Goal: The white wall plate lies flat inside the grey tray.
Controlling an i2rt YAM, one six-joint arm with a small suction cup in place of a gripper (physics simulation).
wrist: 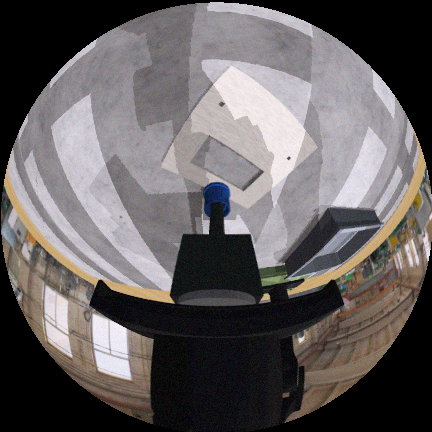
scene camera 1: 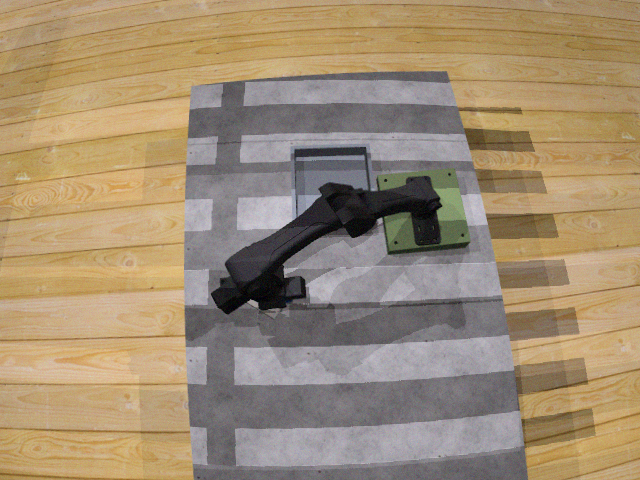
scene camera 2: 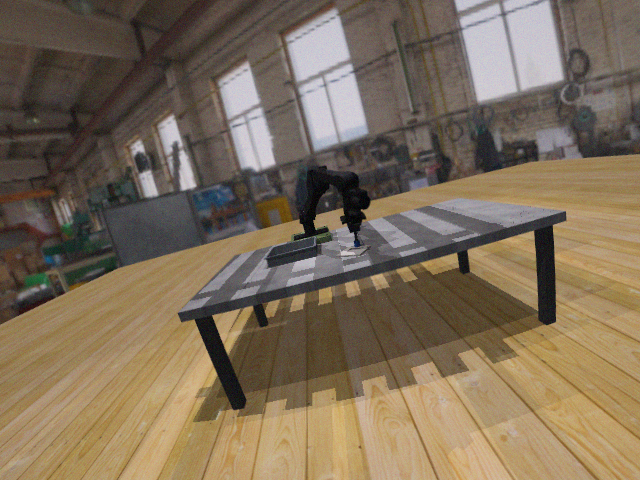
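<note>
The white wall plate [scene camera 1: 268, 311] [scene camera 2: 351, 253] [wrist: 245, 112] lies on the striped grey table, outside the tray. It has a rectangular opening and two small holes, and sits at an angle in the wrist view. In scene camera 1 the arm hides most of it. My gripper, a blue suction cup [scene camera 2: 356, 243] [wrist: 216, 190], is open, with nothing on it. It points down close above the plate, by the edge near the opening in the wrist view; whether it touches cannot be told. The grey tray [scene camera 1: 330, 148] [scene camera 2: 292, 257] [wrist: 305, 247] stands apart from the plate; its visible floor holds no plate.
The arm's green base plate [scene camera 1: 452, 222] [scene camera 2: 323, 237] [wrist: 277, 272] is beside the tray. The arm's forearm passes over one corner of the tray in scene camera 1. The table [scene camera 1: 361, 408] [scene camera 2: 506, 231] carries light and dark bands and arm shadows.
</note>
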